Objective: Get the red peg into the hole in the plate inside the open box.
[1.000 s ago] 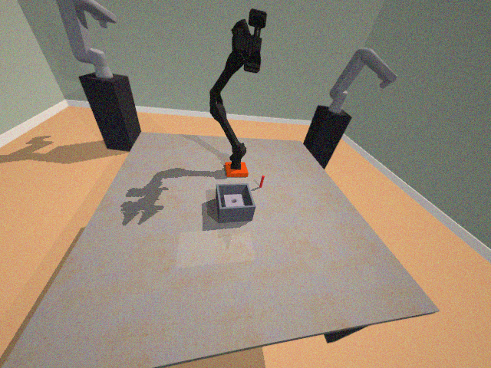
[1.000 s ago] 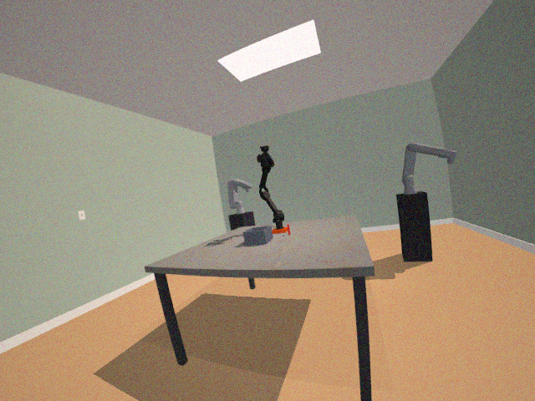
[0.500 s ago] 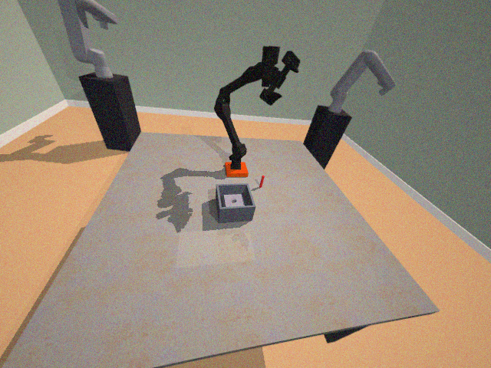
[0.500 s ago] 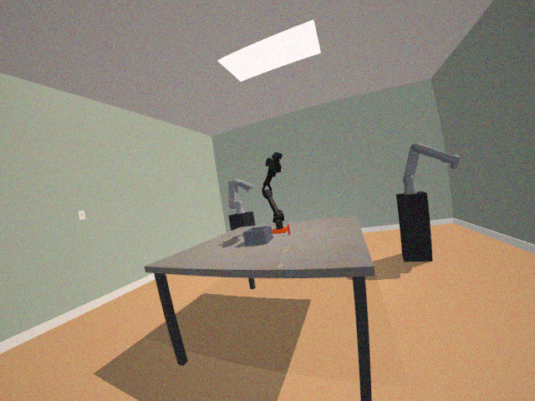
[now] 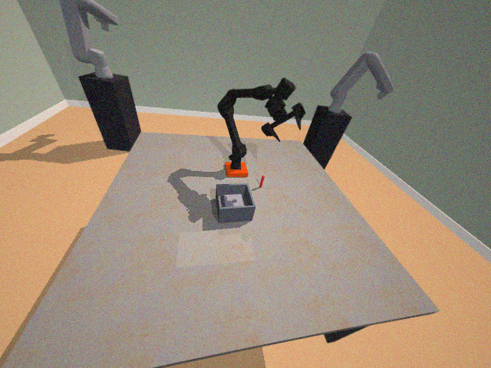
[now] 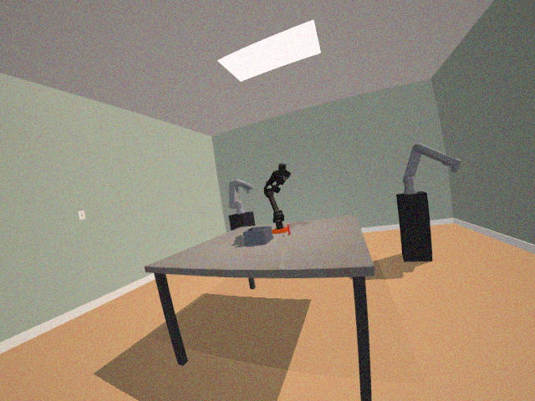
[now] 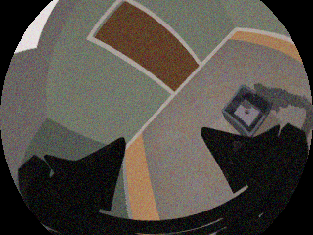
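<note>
Now: the red peg 340 mm below my gripper tip, 110 mm behind it and 40 mm to the right of it. From my gripper tip the other things lie so: grey box (350 mm below, 190 mm to the right, 90 mm ahead); light plate (330 mm below, 190 mm to the right, 90 mm ahead).
</note>
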